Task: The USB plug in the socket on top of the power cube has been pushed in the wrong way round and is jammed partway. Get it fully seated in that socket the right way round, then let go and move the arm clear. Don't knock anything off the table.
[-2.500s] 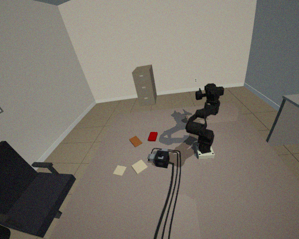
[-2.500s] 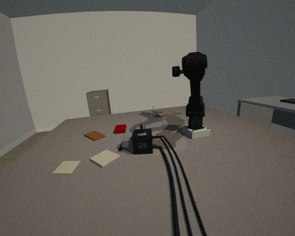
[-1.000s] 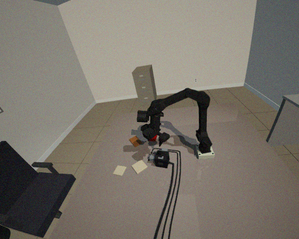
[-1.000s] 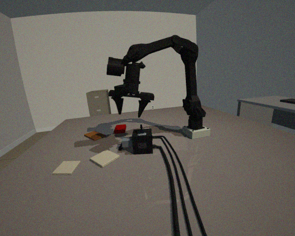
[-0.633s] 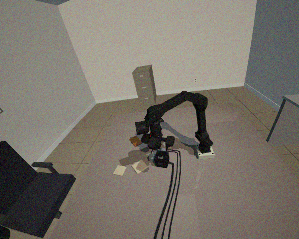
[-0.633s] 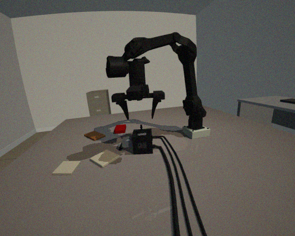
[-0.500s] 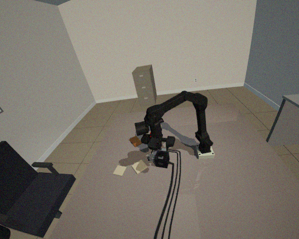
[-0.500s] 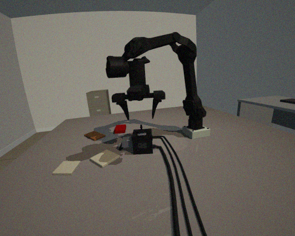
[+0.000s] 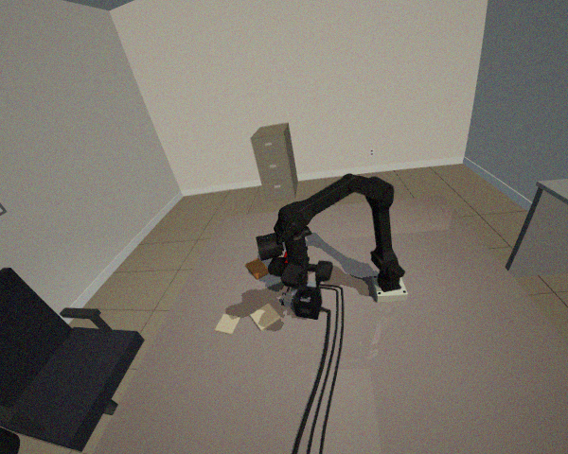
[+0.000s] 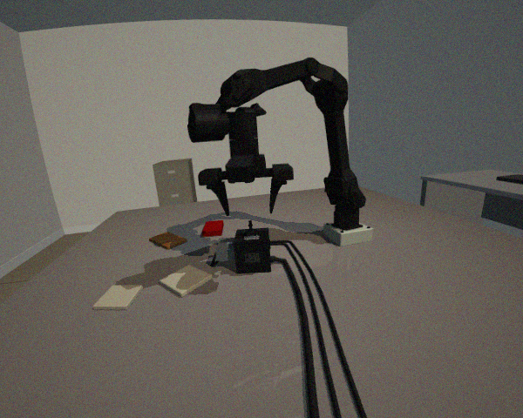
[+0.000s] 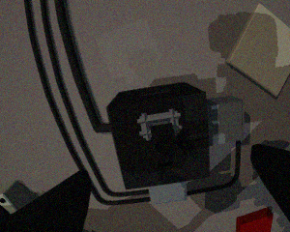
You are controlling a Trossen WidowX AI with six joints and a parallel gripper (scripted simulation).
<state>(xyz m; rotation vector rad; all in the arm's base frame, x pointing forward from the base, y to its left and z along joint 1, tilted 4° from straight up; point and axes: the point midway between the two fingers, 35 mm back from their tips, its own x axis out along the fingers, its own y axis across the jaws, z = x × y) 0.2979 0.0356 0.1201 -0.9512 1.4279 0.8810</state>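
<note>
The grey USB plug is 4 cm below my gripper tip. The rest, counted from my gripper tip: red block: 4 cm ahead, 28 cm to the right, 12 cm below; brown pad: 19 cm ahead, 27 cm to the right, 12 cm below.
</note>
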